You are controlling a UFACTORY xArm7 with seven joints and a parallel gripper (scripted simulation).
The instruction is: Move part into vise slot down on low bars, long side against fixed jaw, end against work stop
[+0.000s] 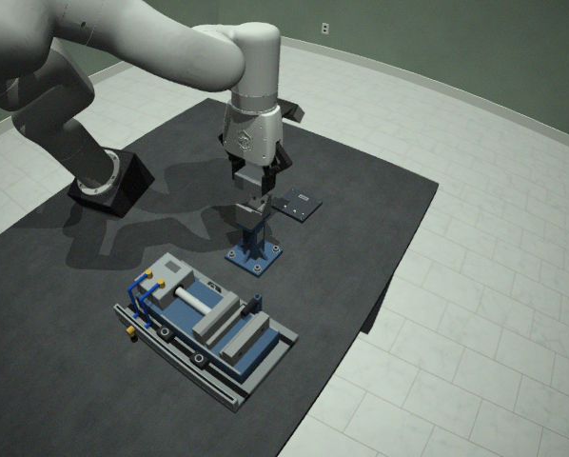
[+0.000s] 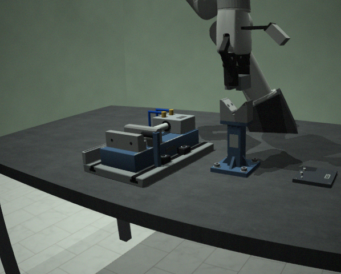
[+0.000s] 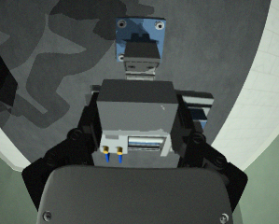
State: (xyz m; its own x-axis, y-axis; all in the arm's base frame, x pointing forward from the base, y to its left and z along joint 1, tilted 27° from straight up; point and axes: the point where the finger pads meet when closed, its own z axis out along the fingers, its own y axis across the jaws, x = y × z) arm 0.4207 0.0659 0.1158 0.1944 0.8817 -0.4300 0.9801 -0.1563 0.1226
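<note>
The fixed jaw lies 10 cm ahead of my hand, 24 cm to the right of it and 13 cm below it. Also, from my hand: work stop 8 cm ahead, 19 cm to the right, 12 cm below; then part 2 cm below; then blue stand 15 cm below.
</note>
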